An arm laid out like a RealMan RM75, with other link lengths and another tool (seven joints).
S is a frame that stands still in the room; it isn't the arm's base.
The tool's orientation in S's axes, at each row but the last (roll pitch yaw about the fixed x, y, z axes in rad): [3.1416 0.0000 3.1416]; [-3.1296 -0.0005 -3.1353]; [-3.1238 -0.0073 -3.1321]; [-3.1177 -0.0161 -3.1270]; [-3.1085 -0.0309 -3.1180]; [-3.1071 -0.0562 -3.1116]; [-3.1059 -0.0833 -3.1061]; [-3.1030 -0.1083 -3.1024]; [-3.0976 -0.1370 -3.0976]
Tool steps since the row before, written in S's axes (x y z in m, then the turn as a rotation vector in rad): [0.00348 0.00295 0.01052 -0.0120 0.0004 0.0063]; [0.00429 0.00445 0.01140 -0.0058 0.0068 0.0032]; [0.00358 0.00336 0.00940 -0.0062 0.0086 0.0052]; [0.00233 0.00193 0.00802 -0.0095 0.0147 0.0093]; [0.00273 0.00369 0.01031 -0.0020 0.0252 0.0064]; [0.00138 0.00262 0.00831 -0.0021 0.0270 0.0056]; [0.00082 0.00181 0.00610 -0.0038 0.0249 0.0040]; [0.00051 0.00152 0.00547 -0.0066 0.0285 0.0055]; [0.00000 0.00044 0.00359 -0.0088 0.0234 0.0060]
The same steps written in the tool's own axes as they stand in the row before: [-0.00348 0.00295 -0.01052 0.0120 0.0004 -0.0063]; [-0.00431 0.00429 -0.01145 0.0058 0.0068 -0.0033]; [-0.00354 0.00316 -0.00948 0.0062 0.0086 -0.0053]; [-0.00223 0.00170 -0.00810 0.0094 0.0146 -0.0095]; [-0.00250 0.00328 -0.01051 0.0016 0.0250 -0.0072]; [-0.00099 0.00229 -0.00846 0.0016 0.0268 -0.0064]; [-0.00037 0.00156 -0.00621 0.0032 0.0249 -0.0046]; [0.00003 0.00129 -0.00555 0.0060 0.0285 -0.0060]; [0.00047 0.00028 -0.00357 0.0085 0.0235 -0.0059]
